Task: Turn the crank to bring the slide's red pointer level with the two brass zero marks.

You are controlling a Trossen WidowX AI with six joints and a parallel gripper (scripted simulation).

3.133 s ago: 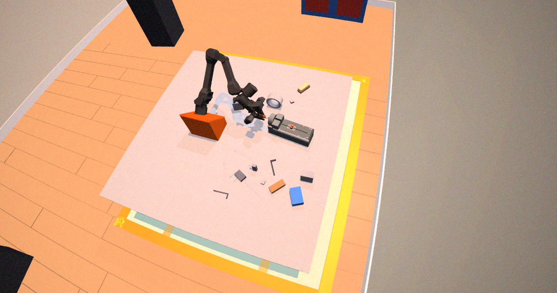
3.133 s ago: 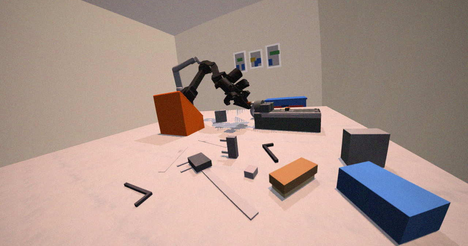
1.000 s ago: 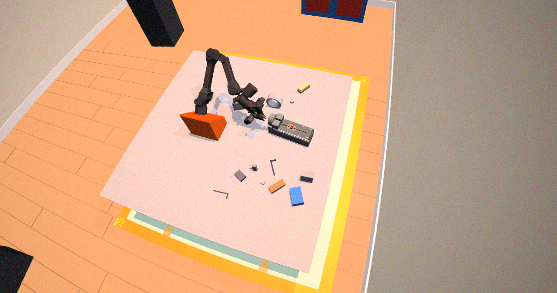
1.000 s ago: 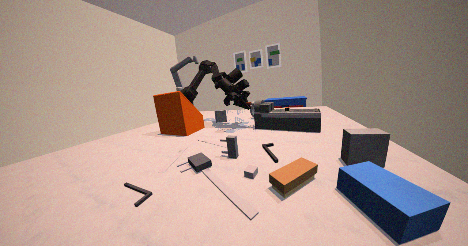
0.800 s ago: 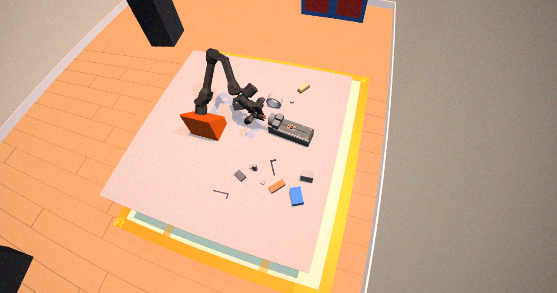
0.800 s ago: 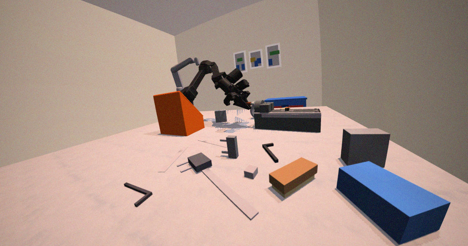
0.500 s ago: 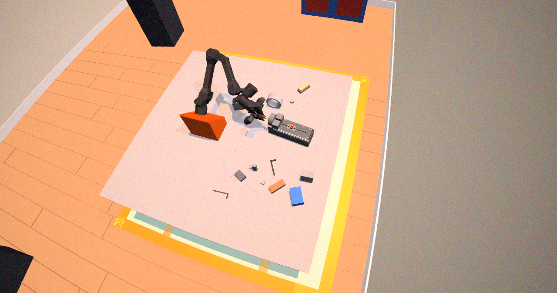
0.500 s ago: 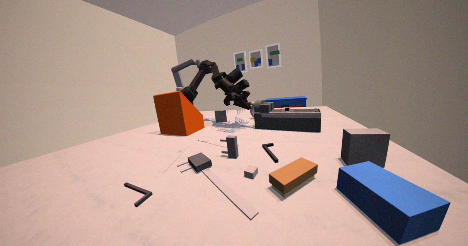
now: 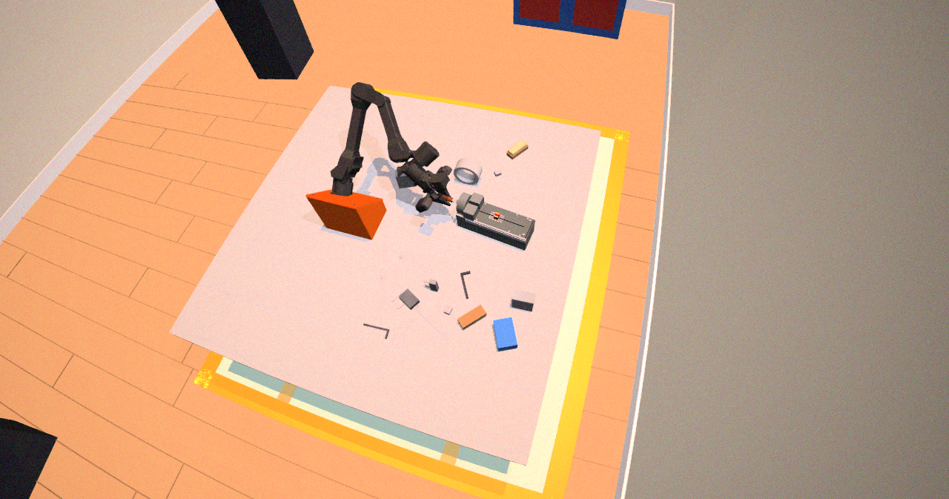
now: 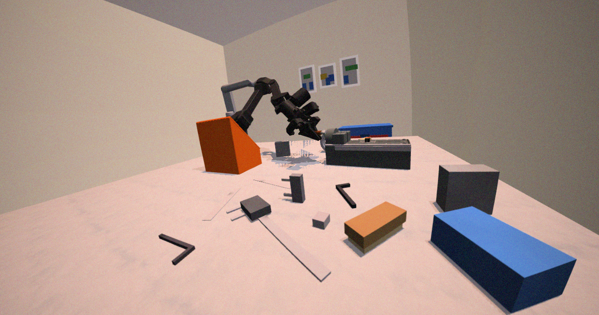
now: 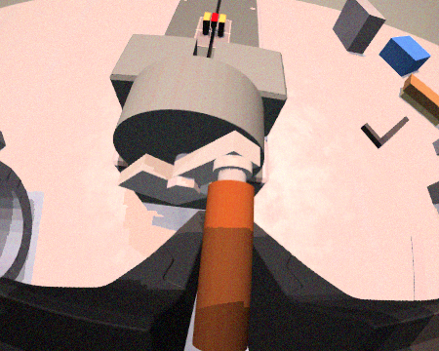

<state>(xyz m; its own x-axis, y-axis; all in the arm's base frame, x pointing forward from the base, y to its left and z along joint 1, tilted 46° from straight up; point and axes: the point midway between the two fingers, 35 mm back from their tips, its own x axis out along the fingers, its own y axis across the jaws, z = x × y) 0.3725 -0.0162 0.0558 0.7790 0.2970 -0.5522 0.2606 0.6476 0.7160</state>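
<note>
My gripper tip is now 20 mm past the crank handle and 30 mm below it. Also, from my gripper tip: red pointer 160 mm ahead, 30 mm to the right, 10 mm below; blue block 240 mm ahead, 420 mm to the right, 70 mm below.
</note>
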